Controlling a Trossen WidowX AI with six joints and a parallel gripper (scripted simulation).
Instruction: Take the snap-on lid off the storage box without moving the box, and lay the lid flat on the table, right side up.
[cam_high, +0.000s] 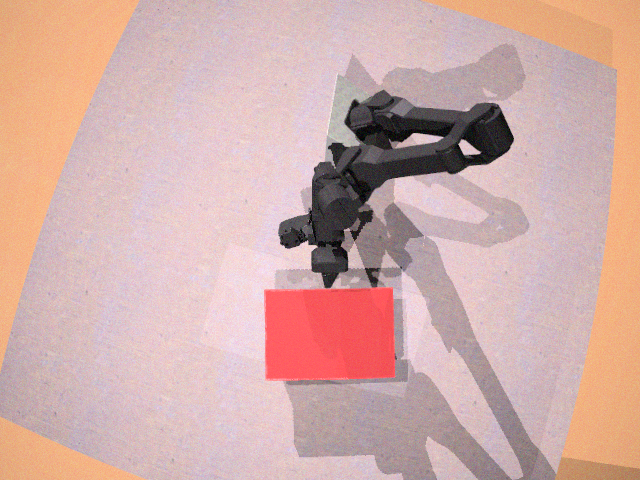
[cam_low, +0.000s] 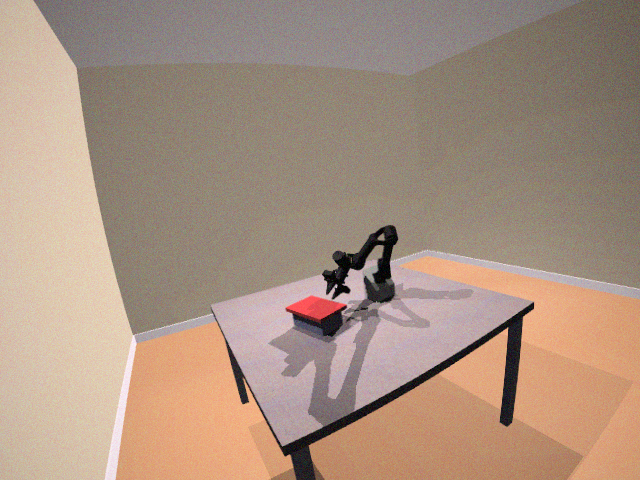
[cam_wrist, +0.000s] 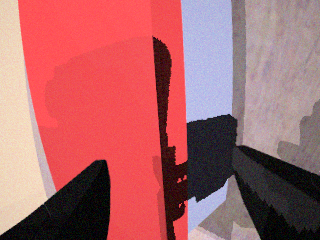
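Right now the red lid is 90 mm ahead of my gripper tip, 40 mm to the left of it and 10 mm below it. The rest, counted from my gripper tip: storage box 90 mm ahead, 40 mm to the left, 60 mm below.
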